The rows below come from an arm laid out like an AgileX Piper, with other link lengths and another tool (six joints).
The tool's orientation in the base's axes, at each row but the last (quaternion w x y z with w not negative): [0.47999 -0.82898 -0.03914 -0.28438]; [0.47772 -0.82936 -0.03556 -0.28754]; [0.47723 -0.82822 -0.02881 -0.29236]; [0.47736 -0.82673 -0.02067 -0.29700]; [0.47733 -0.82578 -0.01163 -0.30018]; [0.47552 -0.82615 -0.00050 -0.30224]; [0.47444 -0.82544 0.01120 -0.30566]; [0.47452 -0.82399 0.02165 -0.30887]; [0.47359 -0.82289 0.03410 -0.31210]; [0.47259 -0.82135 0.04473 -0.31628]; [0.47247 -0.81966 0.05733 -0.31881]
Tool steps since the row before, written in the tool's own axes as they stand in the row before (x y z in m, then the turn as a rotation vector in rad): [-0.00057 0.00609 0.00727 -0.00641 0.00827 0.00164]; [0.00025 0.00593 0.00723 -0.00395 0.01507 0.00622]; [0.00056 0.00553 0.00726 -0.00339 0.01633 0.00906]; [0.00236 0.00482 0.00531 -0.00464 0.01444 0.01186]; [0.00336 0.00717 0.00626 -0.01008 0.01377 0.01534]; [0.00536 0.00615 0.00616 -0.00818 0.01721 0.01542]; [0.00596 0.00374 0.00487 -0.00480 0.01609 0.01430]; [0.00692 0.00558 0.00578 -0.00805 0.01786 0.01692]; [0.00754 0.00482 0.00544 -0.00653 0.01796 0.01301]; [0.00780 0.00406 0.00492 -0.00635 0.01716 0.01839]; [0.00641 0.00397 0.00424 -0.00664 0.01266 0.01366]
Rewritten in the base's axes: [0.00474 0.00280 -0.00775 -0.00185 -0.00176 -0.01028]; [0.00539 0.00261 -0.00718 0.00450 -0.00225 -0.01600]; [0.00559 0.00273 -0.00670 0.00667 -0.00077 -0.01775]; [0.00598 0.00105 -0.00449 0.00636 0.00282 -0.01795]; [0.00798 0.00018 -0.00618 0.00338 0.00740 -0.02145]; [0.00923 -0.00006 -0.00440 0.00597 0.00504 -0.02323]; [0.00837 -0.00011 -0.00178 0.00784 0.00374 -0.02027]; [0.01009 -0.00089 -0.00313 0.00705 0.00585 -0.02421]; [0.01018 -0.00117 -0.00217 0.00616 0.00230 -0.02216]; [0.00989 -0.00145 -0.00128 0.00915 0.00670 -0.02333]; [0.00833 -0.00158 -0.00170 0.00526 0.00578 -0.01816]
